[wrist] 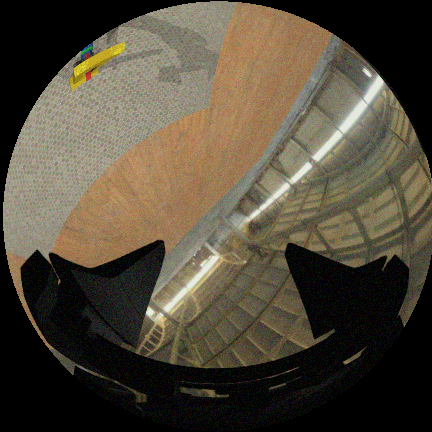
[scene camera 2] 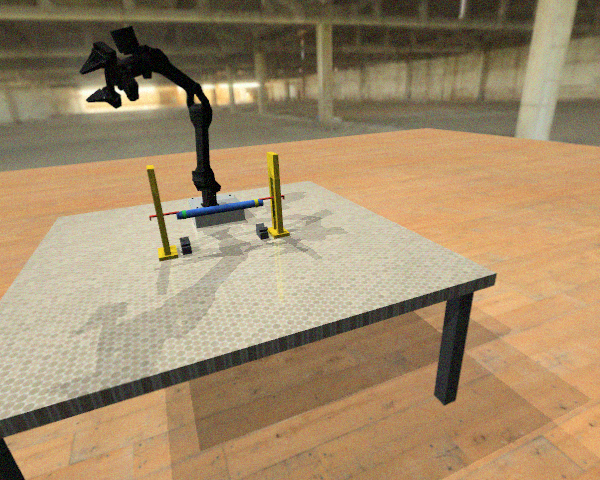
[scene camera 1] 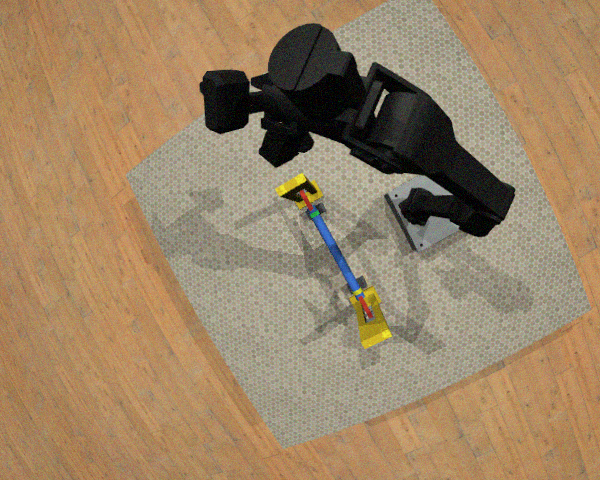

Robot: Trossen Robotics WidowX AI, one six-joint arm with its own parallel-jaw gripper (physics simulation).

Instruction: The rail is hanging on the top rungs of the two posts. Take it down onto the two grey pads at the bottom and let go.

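Places are measured from the arm's base along level axes (x ahead, y left, z up), in centimetres.
Where they show: gripper, fingertip midpoint: (wrist: 227, 249) (scene camera 2: 83, 87); arm's base, link origin: (scene camera 2: 210, 205) (scene camera 1: 412, 207).
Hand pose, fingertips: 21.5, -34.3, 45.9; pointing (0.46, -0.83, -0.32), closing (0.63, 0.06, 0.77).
Each offset is from my fingertips to the centre of the thing, as dx, dy, dz. Level surfaces: height alone.
The blue rail @(+4.5, +32.5, -40.3) (scene camera 1: 332, 247) (scene camera 2: 220, 209) hangs level between two yellow posts, its red end pins at the posts, roughly halfway up them. It has a green band at one end and a yellow band at the other. The green-end post @(+2.9, +12.6, -38.4) (scene camera 1: 287, 190) (scene camera 2: 158, 212) (wrist: 102, 60) and the yellow-end post @(+6.1, +52.5, -38.4) (scene camera 1: 374, 329) (scene camera 2: 275, 200) stand upright. The rungs are too small to tell. Two dark grey pads @(+3.3, +18.8, -51.2) (scene camera 2: 185, 245) @(+5.6, +46.3, -51.2) (scene camera 2: 261, 230) lie below the rail, just inside the posts. My gripper (scene camera 1: 248, 148) (scene camera 2: 85, 87) (wrist: 227, 249) is open and empty, high above the table and apart from the rail.
The arm's grey base plate (scene camera 1: 431, 232) (scene camera 2: 220, 218) is on the tiled table @(dz -53.3) (scene camera 1: 280, 395) (scene camera 2: 350, 280), behind the rail in scene camera 2's view. The arm rises from it and bends over toward the green-end post's side. Arm shadows cross the table top.
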